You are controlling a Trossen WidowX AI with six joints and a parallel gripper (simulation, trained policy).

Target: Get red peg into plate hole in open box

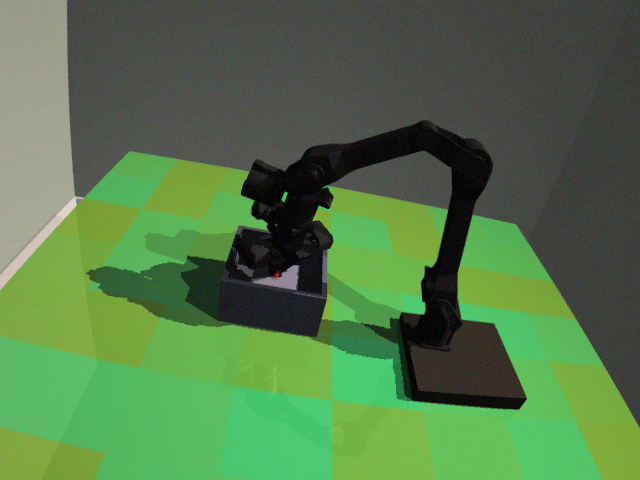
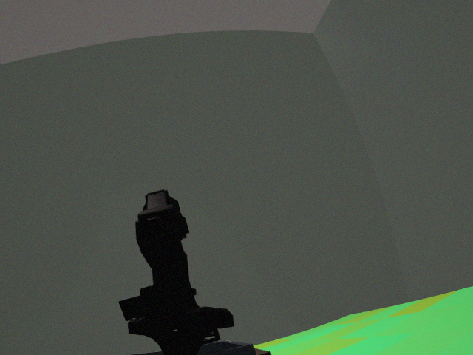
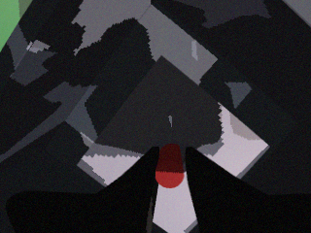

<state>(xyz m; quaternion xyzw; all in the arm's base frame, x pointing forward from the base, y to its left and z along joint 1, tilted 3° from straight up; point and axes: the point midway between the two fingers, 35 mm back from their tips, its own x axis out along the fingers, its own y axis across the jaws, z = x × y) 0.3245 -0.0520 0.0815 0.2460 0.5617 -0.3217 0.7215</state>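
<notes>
Right now the red peg is right at my gripper tip. From my gripper tip the other things lie so: dark box 3 cm below; then grey plate 2 cm below.
</notes>
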